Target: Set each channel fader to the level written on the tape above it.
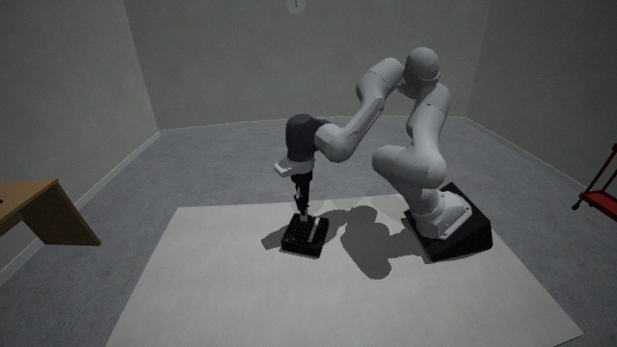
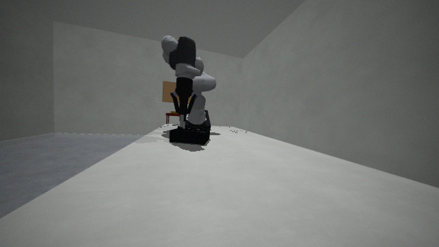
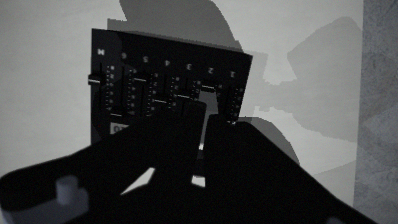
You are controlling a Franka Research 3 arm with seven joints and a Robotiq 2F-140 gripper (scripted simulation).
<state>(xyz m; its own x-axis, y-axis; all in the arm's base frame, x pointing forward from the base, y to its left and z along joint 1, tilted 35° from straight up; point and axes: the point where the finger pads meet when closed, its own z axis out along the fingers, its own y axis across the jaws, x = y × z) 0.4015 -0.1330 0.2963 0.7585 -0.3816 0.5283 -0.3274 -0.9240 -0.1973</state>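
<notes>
Right now the channel 2 fader cap is 20 mm ahead of my hand, 10 mm to the right of it and 30 mm below it. Round my hand: channel 1 fader cap 20 mm behind, 10 mm to the right, 30 mm below; master fader cap 50 mm ahead, 100 mm to the left, 30 mm below.
</notes>
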